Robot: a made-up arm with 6 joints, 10 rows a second.
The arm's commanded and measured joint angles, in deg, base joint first. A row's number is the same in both.
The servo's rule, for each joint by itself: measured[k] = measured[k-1] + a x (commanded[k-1-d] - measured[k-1]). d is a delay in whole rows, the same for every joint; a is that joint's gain. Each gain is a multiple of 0.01, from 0.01 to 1. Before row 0 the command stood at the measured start. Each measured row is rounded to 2 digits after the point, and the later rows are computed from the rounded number. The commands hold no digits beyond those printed.
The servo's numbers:
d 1
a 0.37 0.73 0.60 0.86 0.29 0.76
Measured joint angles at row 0:
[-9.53 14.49 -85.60 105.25 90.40 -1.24]
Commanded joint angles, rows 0 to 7:
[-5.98 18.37 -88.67 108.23 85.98 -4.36]
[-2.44 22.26 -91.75 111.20 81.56 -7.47]
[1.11 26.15 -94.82 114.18 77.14 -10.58]
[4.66 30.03 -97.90 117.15 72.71 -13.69]
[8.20 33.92 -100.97 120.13 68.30 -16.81]
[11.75 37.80 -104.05 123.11 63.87 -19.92]
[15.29 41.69 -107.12 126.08 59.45 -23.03]
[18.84 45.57 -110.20 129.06 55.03 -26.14]
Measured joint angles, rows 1 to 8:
[-9.53 14.49 -85.60 105.25 90.40 -1.24]
[-8.22 17.32 -87.44 107.81 89.12 -3.61]
[-6.08 20.93 -90.03 110.73 86.93 -6.54]
[-3.42 24.74 -92.90 113.70 84.09 -9.61]
[-0.43 28.60 -95.90 116.67 80.79 -12.71]
[2.76 32.48 -98.94 119.65 77.17 -15.83]
[6.09 36.36 -102.01 122.63 73.31 -18.94]
[9.49 40.25 -105.08 125.60 69.29 -22.05]

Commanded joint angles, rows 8 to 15:
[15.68 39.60 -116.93 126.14 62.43 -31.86]
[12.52 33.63 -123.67 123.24 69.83 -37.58]
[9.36 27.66 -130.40 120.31 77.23 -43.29]
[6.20 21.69 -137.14 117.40 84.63 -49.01]
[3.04 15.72 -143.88 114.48 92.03 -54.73]
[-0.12 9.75 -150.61 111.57 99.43 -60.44]
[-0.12 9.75 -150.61 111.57 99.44 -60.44]
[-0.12 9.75 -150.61 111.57 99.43 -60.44]
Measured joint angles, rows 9 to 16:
[12.95 44.13 -108.15 128.58 65.15 -25.16]
[13.96 40.82 -113.42 126.48 64.36 -30.25]
[13.43 35.57 -119.57 123.69 65.95 -35.82]
[11.92 29.80 -126.07 120.78 69.22 -41.50]
[9.80 23.88 -132.71 117.87 73.69 -47.21]
[7.30 17.92 -139.41 114.95 79.01 -52.93]
[4.55 11.96 -146.13 112.04 84.93 -58.64]
[2.82 10.35 -148.82 111.64 89.14 -60.01]

